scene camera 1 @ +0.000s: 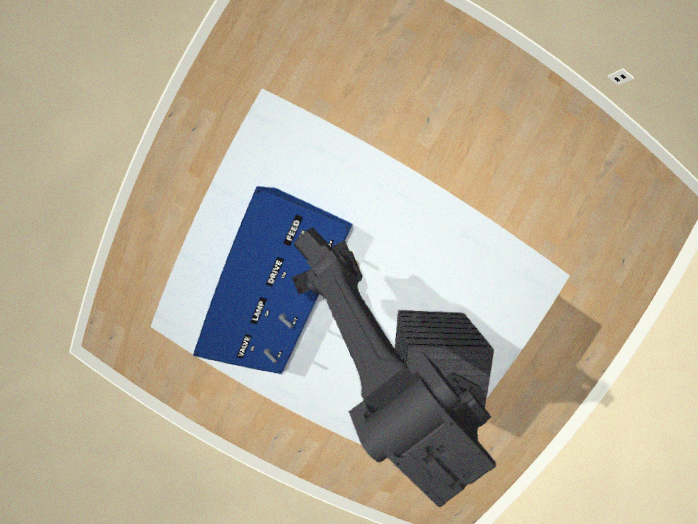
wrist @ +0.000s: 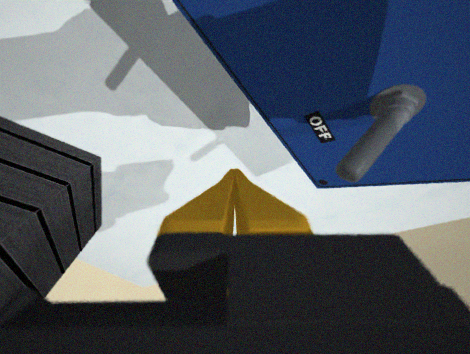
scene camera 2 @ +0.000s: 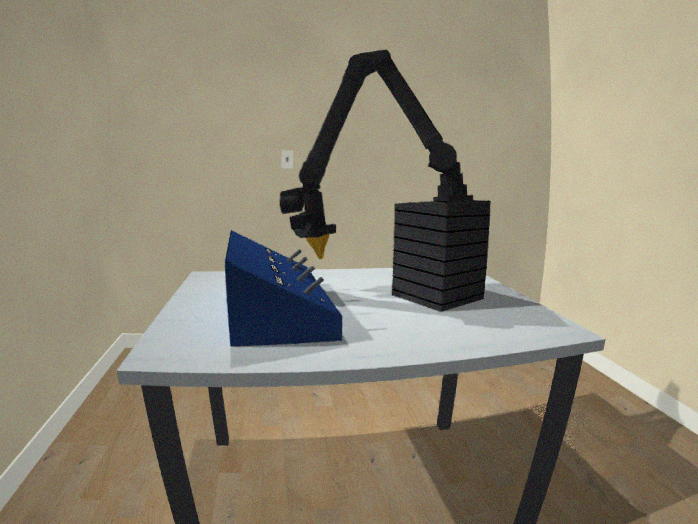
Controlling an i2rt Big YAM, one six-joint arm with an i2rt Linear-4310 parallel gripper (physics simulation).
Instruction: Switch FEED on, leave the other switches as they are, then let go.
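Frame: origin at the arm's base, x ahead, y right, z down, level; millimetres.
Where they show: gripper, fingertip midpoint: (wrist: 234, 176) (scene camera 2: 321, 258); arm's base, link origin: (scene camera 2: 452, 201).
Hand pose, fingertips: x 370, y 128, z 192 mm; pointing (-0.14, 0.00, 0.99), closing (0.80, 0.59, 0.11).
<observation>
Each offset is from my fingertips to the centre of the thing. "spot": to the spot under its first point. Level surfaces: height alone.
The blue sloped panel @[dx +156, dy -176, dz +37 mm] (scene camera 1: 236, 282) (scene camera 2: 276, 315) (wrist: 430, 155) stands on the white table. The FEED label @[dx +161, dy +4, dz -26 mm] (scene camera 1: 292, 230) is at its far end in scene camera 1. The grey FEED lever @[dx +79, dy +11, dz -11 mm] (scene camera 2: 296, 255) (wrist: 375, 140) leans toward its lower edge, the side of the OFF label @[spot: dx +62, dy +11, dz +26 mm] (wrist: 320, 127), parallel to the other levers. The arm hides it in scene camera 1. My gripper (scene camera 2: 320, 257) (wrist: 234, 176) is shut and empty, its yellow tips off the panel's low side, apart from the lever. The LAMP lever @[dx +60, dy -228, dz -11 mm] (scene camera 1: 286, 320) and VALVE lever @[dx +51, dy -348, dz -11 mm] (scene camera 1: 271, 355) lean toward their OFF labels.
The DRIVE label @[dx +151, dy -115, dz -26 mm] (scene camera 1: 274, 271) is beside FEED; the arm hides its lever in scene camera 1. The black ribbed pedestal (scene camera 2: 439, 253) (wrist: 50, 200) carries the arm on the right of the table @[dz +102 mm] (scene camera 2: 394, 360) in scene camera 2.
</observation>
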